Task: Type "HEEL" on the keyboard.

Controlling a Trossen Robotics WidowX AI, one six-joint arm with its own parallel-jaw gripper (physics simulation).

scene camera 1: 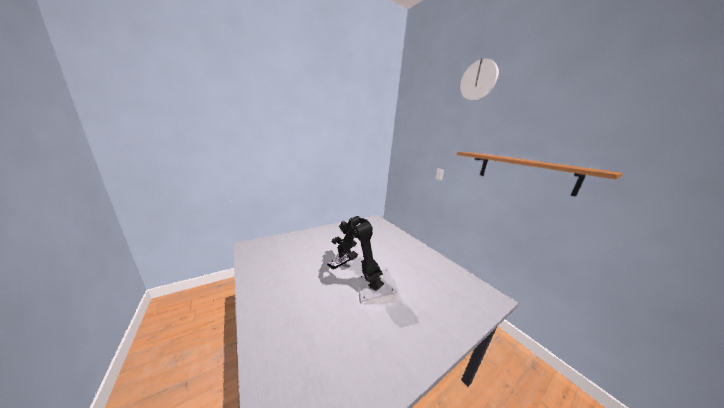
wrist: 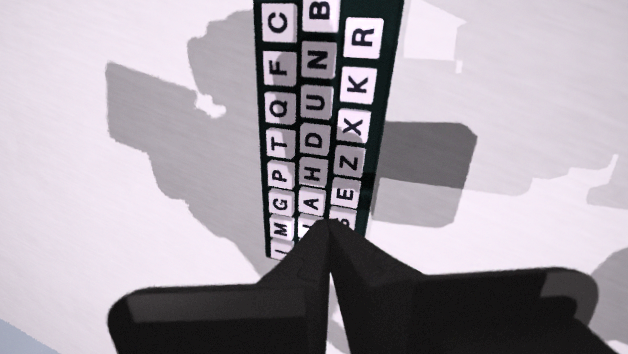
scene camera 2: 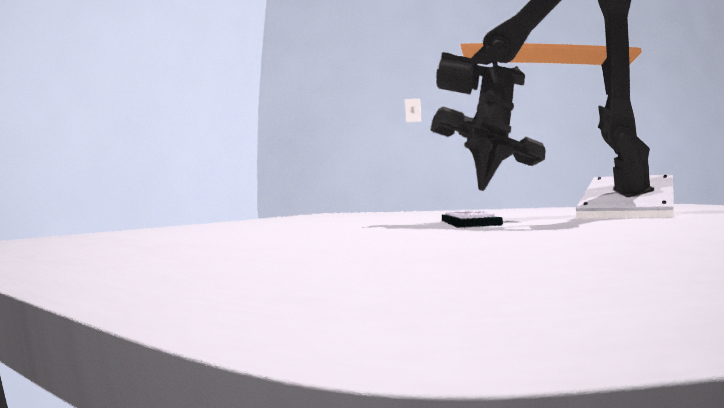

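Pixels of known places: gripper, fingertip midpoint: (scene camera 1: 340,257) (wrist: 326,228) (scene camera 2: 481,190); arm's base, link origin: (scene camera 1: 376,284) (scene camera 2: 633,189).
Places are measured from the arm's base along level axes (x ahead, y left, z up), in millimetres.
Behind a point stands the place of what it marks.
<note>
The keyboard (scene camera 1: 334,264) @[z -28, x 301, y 77 mm] (scene camera 2: 471,221) @[z -39, x 325, y 105 mm] (wrist: 387,55) @[z -35, x 299, y -34 mm] is a small dark green board with white lettered keys, lying flat on the table. In the wrist view the H key (wrist: 313,173) @[z -30, x 320, y 28 mm] is in the middle row and the E key (wrist: 345,194) @[z -30, x 301, y 35 mm] is in the right row, both uncovered. An L key does not show there; the near end of the board is partly hidden behind the fingers. My gripper (scene camera 2: 482,189) @[z 3, x 304, y 35 mm] (wrist: 326,228) @[z 3, x 304, y 35 mm] is shut and empty, pointing down. A gap shows between its tips and the keyboard in scene camera 2. In the wrist view the tips overlap the partly hidden keys just below A and E.
The grey-white table (scene camera 1: 298,344) @[z -46, x -29, y 449 mm] (scene camera 2: 303,304) @[z -46, x 412, y 531 mm] carries the arm's pale base plate (scene camera 1: 377,296) @[z -4, x -61, y 48 mm] (scene camera 2: 625,211) @[z -35, x 52, y 67 mm] beside the keyboard. The arm's shadow falls across the keys and tabletop. An orange wall shelf (scene camera 1: 537,163) (scene camera 2: 552,53) is on the wall behind.
</note>
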